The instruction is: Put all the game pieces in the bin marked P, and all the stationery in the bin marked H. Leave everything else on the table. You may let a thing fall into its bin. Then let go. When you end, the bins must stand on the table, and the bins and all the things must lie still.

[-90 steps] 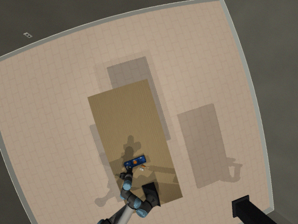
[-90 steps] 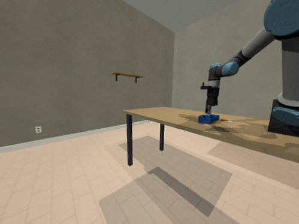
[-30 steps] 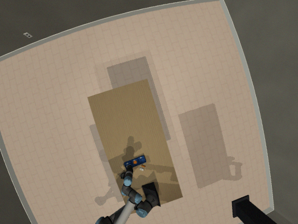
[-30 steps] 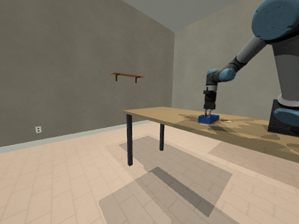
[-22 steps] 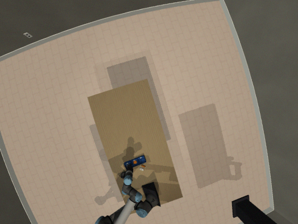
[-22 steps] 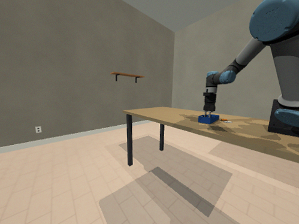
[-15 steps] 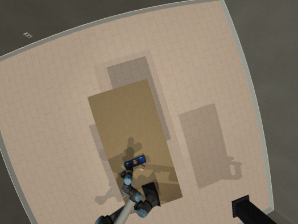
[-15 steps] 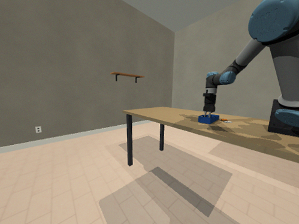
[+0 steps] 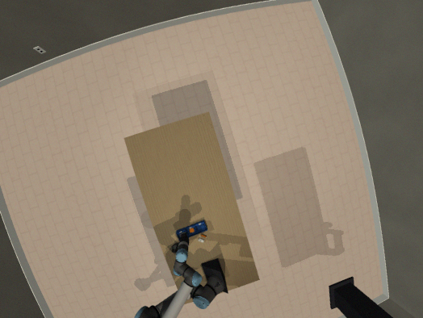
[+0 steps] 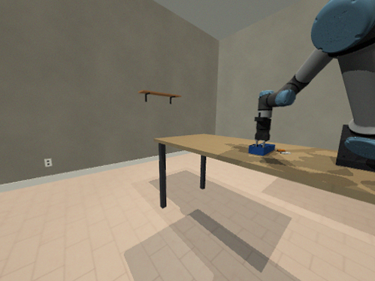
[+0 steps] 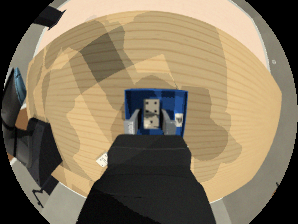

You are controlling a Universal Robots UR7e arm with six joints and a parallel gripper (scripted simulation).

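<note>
Right now my hand is 6 cm past the orange stick, 17 cm to the left of it and 3 cm above it. Round my hand: orange block 3 cm ahead, 8 cm to the right, 2 cm below.
</note>
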